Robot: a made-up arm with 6 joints.
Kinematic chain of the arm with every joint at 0, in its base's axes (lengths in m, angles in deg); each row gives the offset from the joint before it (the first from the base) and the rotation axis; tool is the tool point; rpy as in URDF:
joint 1: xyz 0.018 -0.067 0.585 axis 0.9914 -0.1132 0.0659
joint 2: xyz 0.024 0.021 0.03 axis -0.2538 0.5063 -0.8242
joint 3: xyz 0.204 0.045 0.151 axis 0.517 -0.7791 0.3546
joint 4: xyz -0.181 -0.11 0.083 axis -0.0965 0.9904 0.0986
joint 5: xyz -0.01 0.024 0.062 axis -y
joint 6: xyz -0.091 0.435 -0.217 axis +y
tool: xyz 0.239 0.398 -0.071 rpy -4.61 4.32 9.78
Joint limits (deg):
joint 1: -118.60..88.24
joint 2: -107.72..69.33
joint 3: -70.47..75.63
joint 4: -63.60..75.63
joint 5: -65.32..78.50
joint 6: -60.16..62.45
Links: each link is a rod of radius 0.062 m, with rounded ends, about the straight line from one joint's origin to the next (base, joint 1, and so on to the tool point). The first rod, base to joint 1, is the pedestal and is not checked.
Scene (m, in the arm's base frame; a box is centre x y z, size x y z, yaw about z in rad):
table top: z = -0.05
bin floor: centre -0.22 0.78 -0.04 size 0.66 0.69 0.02 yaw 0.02
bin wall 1: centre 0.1 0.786 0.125 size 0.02 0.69 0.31 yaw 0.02
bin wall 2: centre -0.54 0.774 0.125 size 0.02 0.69 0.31 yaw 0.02
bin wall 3: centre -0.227 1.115 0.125 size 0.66 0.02 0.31 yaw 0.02
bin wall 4: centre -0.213 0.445 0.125 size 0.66 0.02 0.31 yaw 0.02
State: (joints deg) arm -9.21 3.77 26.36 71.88 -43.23 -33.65
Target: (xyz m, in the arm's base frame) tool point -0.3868 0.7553 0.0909
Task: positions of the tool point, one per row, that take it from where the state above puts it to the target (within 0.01 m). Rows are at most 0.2 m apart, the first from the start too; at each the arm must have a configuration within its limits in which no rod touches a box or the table.
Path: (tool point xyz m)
1: -0.3366 0.6735 0.5443
2: -0.3922 0.6847 0.4633
3: -0.4217 0.7138 0.3795
4: -0.4189 0.7489 0.2615
5: -0.3868 0.7553 0.0908

